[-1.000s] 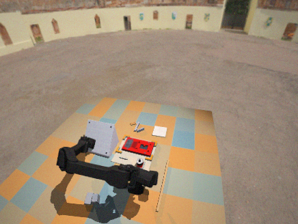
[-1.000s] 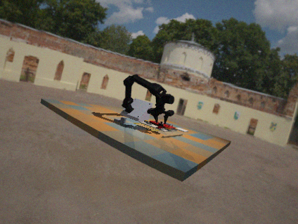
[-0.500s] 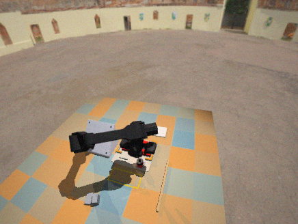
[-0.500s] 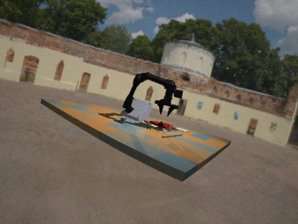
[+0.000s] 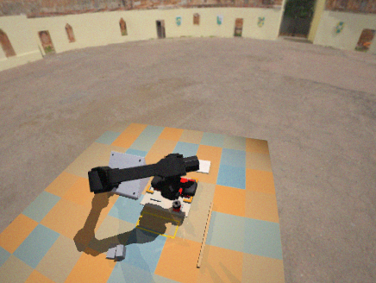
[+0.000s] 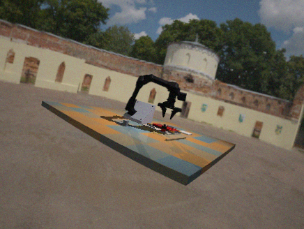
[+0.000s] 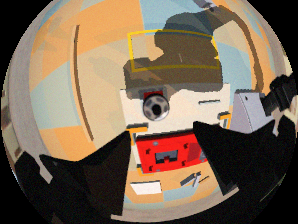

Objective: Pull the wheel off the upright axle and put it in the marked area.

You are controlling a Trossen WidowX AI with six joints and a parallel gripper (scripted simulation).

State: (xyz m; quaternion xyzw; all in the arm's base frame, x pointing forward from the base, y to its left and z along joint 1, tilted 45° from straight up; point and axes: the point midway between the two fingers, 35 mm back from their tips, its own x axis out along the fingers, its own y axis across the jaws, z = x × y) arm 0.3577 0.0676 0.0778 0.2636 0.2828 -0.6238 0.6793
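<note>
My gripper tip is 7 cm above the wheel. Round my gripper tip: white tile (31 cm to the left, 10 cm below, 4 cm ahead); grey piece (28 cm to the right, 14 cm behind, 9 cm below); long thin rod (17 cm ahead, 10 cm below, 7 cm to the right).
</note>
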